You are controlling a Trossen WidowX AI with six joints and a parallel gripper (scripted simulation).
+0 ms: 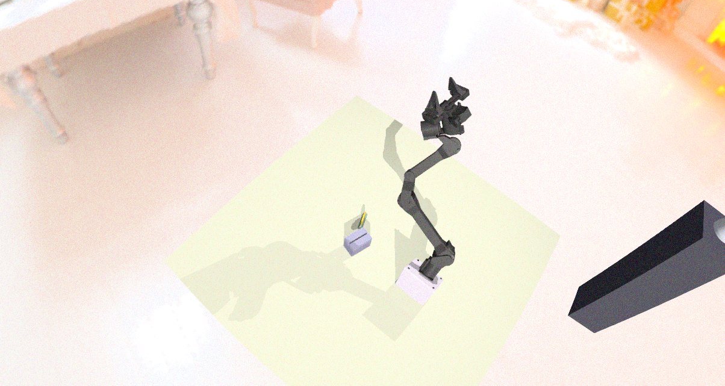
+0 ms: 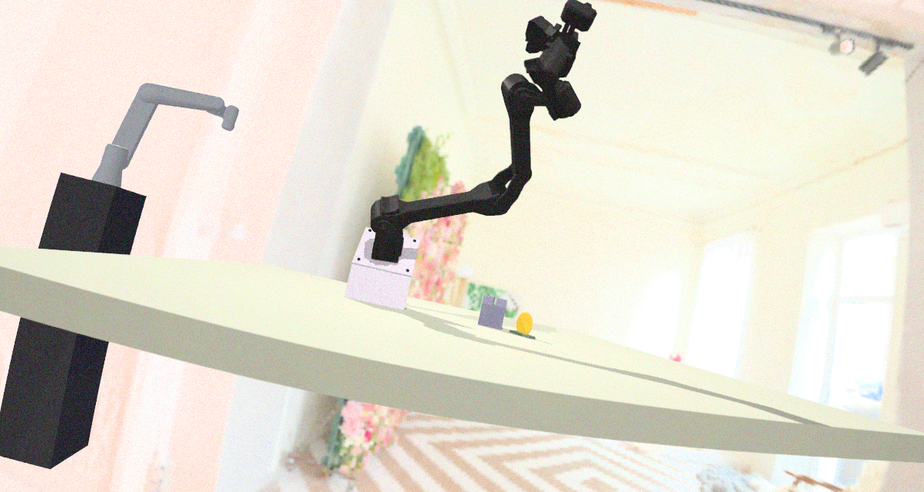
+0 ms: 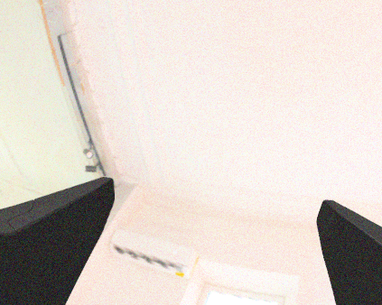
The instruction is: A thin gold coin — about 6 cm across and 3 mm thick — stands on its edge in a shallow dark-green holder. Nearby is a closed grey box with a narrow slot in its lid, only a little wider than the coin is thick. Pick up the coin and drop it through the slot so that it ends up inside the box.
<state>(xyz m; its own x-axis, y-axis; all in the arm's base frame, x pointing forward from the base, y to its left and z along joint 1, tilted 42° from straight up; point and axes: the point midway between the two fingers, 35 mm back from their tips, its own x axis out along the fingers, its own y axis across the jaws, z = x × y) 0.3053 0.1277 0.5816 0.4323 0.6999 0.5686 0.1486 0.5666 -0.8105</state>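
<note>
Right now my gripper tip is 7 cm short of the gold coin, 20 cm to the right of it and 67 cm above it.
</note>
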